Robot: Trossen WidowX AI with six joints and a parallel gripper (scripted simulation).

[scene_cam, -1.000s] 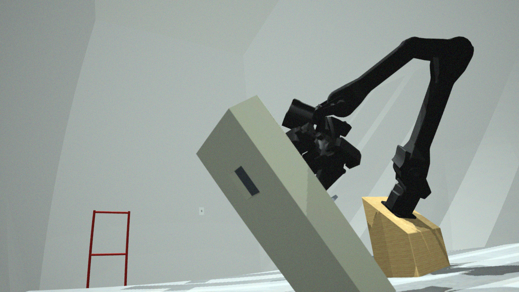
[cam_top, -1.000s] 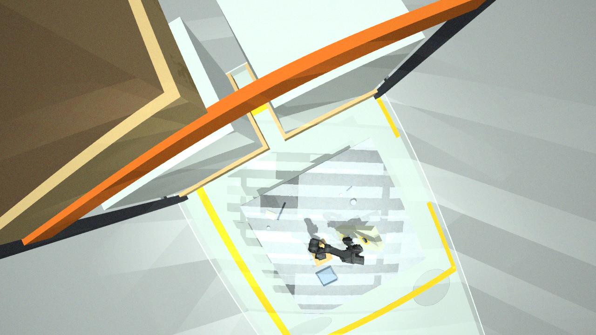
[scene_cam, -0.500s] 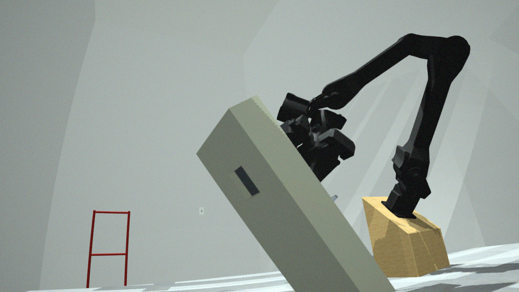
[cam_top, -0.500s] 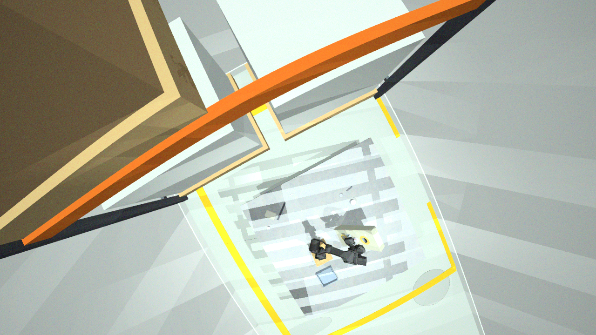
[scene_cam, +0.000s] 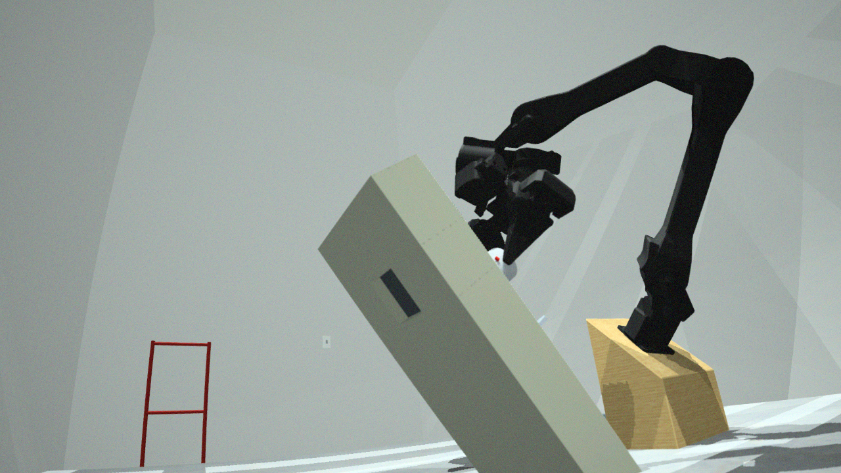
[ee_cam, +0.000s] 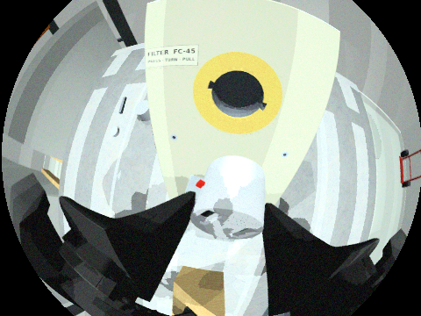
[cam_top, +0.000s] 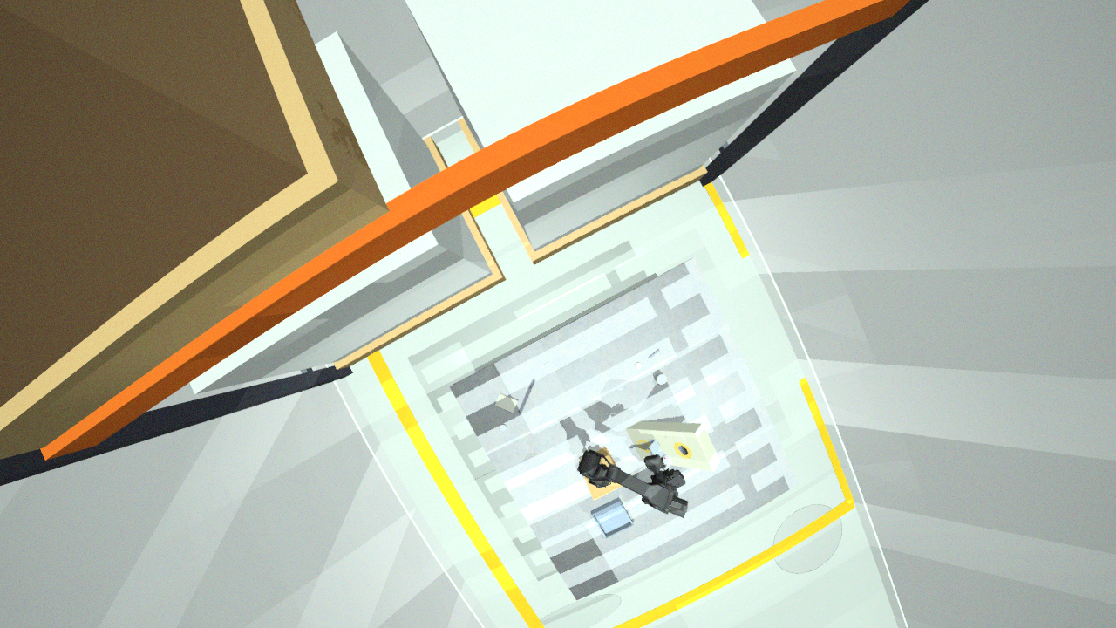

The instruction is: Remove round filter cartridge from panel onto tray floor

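Now: gripper tip 290 mm past the blue-grey tray, 320 mm to the left of it and 230 mm above it. From my gripper tip the other things lie so: service panel 60 mm ahead, 10 mm to the left, 90 mm below; then round filter cartridge right at my gripper tip.
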